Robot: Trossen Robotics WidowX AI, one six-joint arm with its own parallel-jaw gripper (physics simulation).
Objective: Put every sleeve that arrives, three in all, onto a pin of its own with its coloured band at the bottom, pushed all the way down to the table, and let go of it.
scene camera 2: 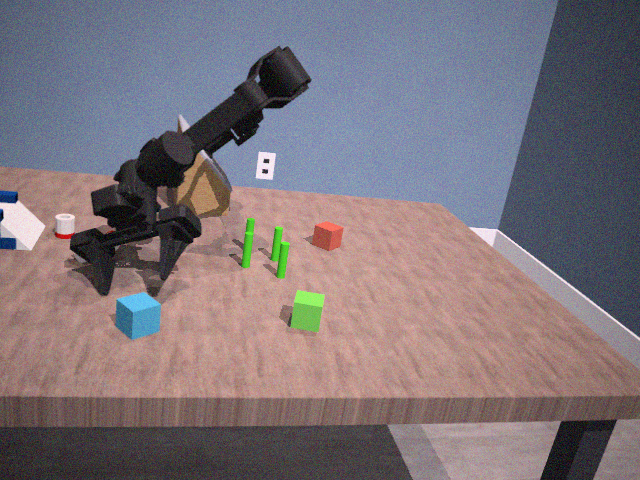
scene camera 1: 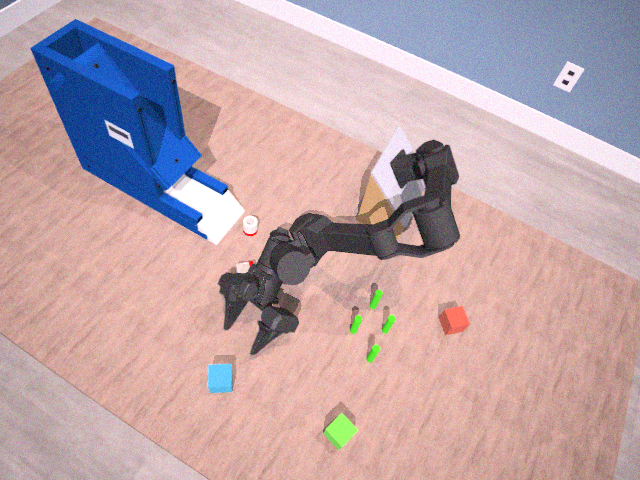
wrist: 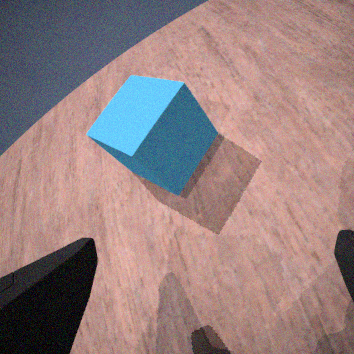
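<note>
A white sleeve (scene camera 1: 250, 226) (scene camera 2: 65, 225) stands upright near the chute's end, red band at the bottom. A second sleeve (scene camera 1: 242, 267) lies on its side behind the gripper, mostly hidden by the arm; its red band faces right in scene camera 1. Any further sleeve there is hidden. Several green pins, the nearest-front one (scene camera 1: 373, 353) (scene camera 2: 282, 260) among them, stand bare on the table. My gripper (scene camera 1: 239, 341) (scene camera 2: 134, 286) (wrist: 221, 249) is open and empty, low over the table between the lying sleeve and the blue cube, left of the pins.
A blue cube (scene camera 1: 220, 378) (scene camera 2: 138, 315) (wrist: 152, 130) is near the fingertips. A green cube (scene camera 1: 340, 430) (scene camera 2: 308, 311) and a red cube (scene camera 1: 454, 320) (scene camera 2: 327, 236) stand around the pins. A blue chute (scene camera 1: 98, 113) with a white ramp (scene camera 1: 219, 211) stands at the left. A tan and white block (scene camera 1: 390, 173) (scene camera 2: 204, 191) is behind the arm.
</note>
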